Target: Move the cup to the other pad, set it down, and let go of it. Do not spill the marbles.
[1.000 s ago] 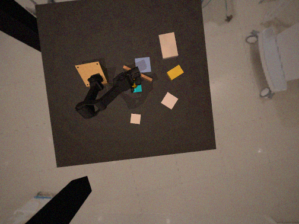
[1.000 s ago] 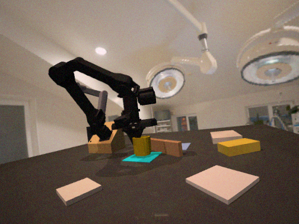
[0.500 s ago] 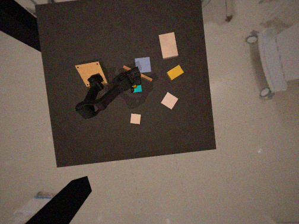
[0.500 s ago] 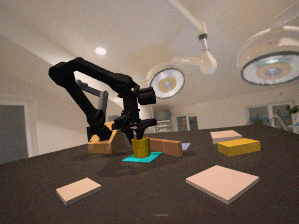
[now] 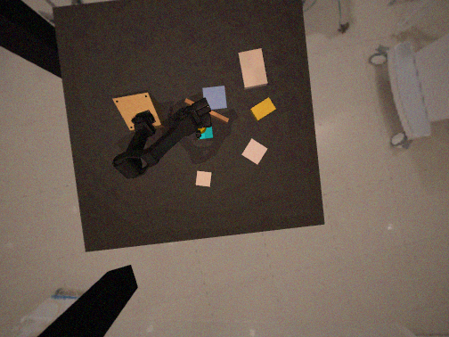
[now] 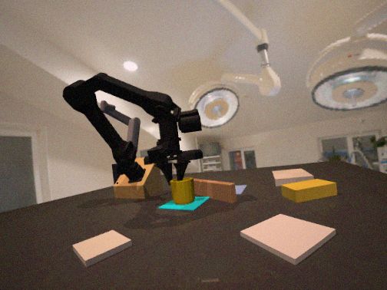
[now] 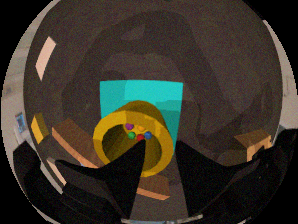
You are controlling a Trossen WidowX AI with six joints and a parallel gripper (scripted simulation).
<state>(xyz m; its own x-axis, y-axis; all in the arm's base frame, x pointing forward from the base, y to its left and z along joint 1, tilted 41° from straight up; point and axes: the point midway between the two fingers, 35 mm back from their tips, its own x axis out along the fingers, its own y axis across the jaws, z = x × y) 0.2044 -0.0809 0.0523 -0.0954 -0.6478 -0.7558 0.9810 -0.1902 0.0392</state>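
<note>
Now: gripper tip 2 cm short of the yellow cup, 1 cm to the left of it and 2 cm above it. Also, from my gripper tip: cyan pad (3 cm ahead, 1 cm to the right, 6 cm below); brown wooden bar (9 cm ahead, 6 cm to the left, 4 cm below).
</note>
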